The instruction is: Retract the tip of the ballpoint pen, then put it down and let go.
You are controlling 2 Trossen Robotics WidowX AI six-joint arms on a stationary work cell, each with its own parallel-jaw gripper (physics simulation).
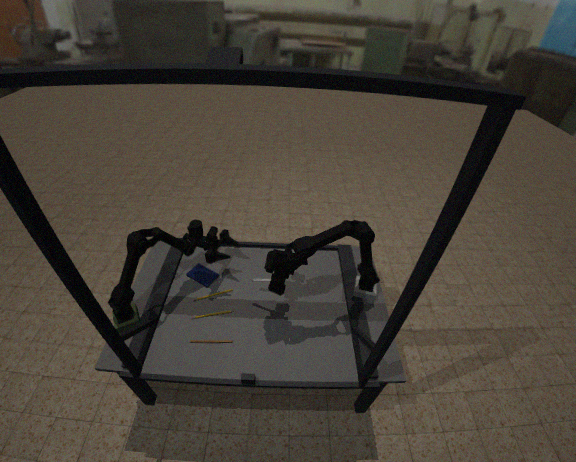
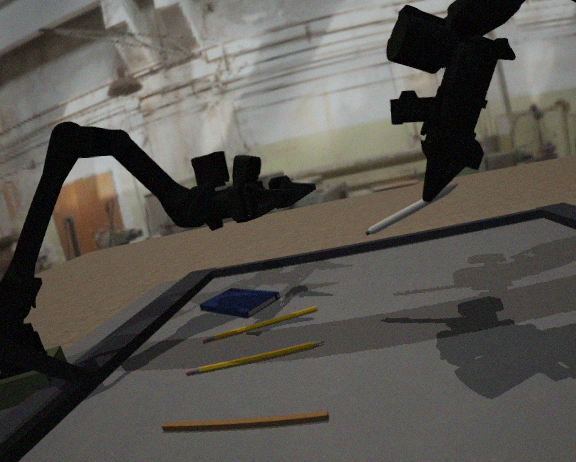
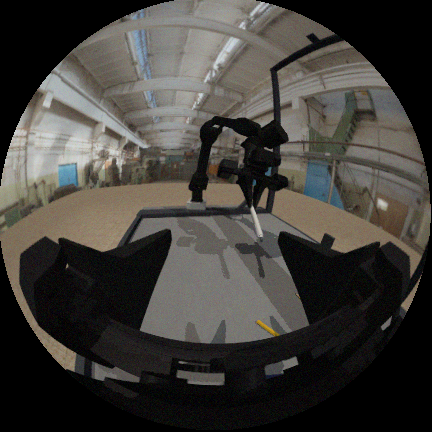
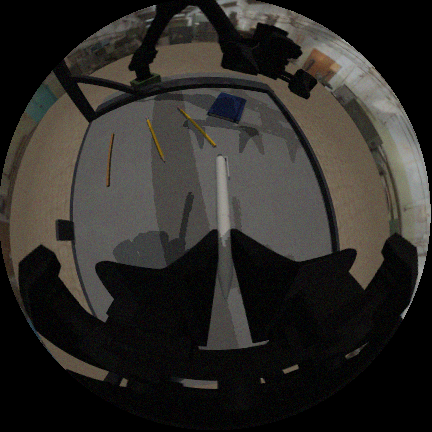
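Pixels of known places: left gripper, fingertip midpoint: [image 1: 234, 250] [image 2: 305, 189] [image 3: 226, 236] [image 4: 284, 84]; right gripper, fingertip midpoint: [image 1: 271, 280] [image 2: 426, 199] [image 3: 251, 207] [image 4: 223, 234]; left arm's base at its link origin: [image 1: 125, 315] [image 4: 143, 77]; right arm's base at its link origin: [image 1: 366, 285] [image 3: 196, 200].
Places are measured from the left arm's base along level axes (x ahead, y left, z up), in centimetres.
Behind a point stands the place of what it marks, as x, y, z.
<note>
My right gripper [image 1: 276, 288] {61.0, -19.7, 11.3} [image 2: 430, 194] {61.0, -19.7, 11.3} [image 3: 251, 207] {61.0, -19.7, 11.3} [image 4: 223, 234] {61.0, -19.7, 11.3} is shut on a white ballpoint pen [image 1: 260, 280] {57.2, -16.4, 9.7} [image 2: 398, 216] {57.8, -17.2, 9.7} [image 3: 256, 223] {57.4, -15.7, 9.6} [image 4: 222, 193] {58.6, -17.3, 10.5}. It holds the pen in the air above the back middle of the grey table [image 1: 295, 362] {55.4, -50.1, -4.0} [image 2: 378, 390] {43.3, -29.8, -4.0}. The pen slopes down away from the fingers. Its clip end points away from the gripper and its pointed end lies between the fingers. I cannot tell if the tip is out. My left gripper [image 1: 224, 247] {52.8, 0.8, 14.9} [image 2: 309, 187] {52.8, 0.8, 14.9} [image 3: 226, 236] {52.8, 0.8, 14.9} is open and empty, hovering above the table's back left corner.
A blue notebook [image 1: 203, 275] {38.1, 8.7, -2.8} [image 2: 239, 302] {37.8, 7.2, -2.8} [image 4: 227, 106] {38.9, 8.1, -2.8} lies under the left gripper. Two yellow pencils [image 1: 215, 294] {39.5, -4.4, -3.4} [image 2: 260, 324] {38.4, -4.3, -3.5} [image 4: 196, 127] {40.4, -4.7, -3.6} and a wooden stick [image 1: 211, 341] {29.5, -26.2, -3.5} [image 2: 245, 422] {30.0, -26.7, -3.3} [image 4: 109, 158] {30.6, -26.4, -3.5} lie on the left half. Dark frame posts [image 1: 451, 206] {72.2, -69.1, 78.6} stand around the cell.
</note>
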